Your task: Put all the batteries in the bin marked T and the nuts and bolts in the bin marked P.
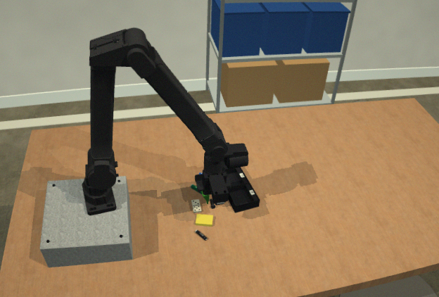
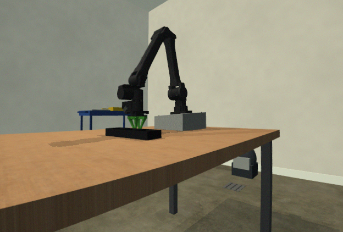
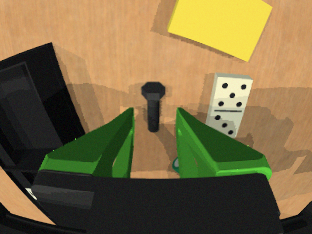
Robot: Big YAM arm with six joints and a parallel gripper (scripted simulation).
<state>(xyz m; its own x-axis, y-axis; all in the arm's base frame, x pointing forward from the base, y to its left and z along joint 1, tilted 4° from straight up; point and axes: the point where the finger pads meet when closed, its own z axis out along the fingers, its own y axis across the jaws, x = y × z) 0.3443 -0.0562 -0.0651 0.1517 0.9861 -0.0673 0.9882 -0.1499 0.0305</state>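
My gripper is now 1 cm to the left of the dark bolt and 1 cm above it. From my hand the other things lie so: yellow block: 6 cm to the right, 5 cm behind, 2 cm below; white domino: 5 cm behind, 1 cm to the left, 1 cm below; green battery: 7 cm to the left, 2 cm behind, 1 cm below.
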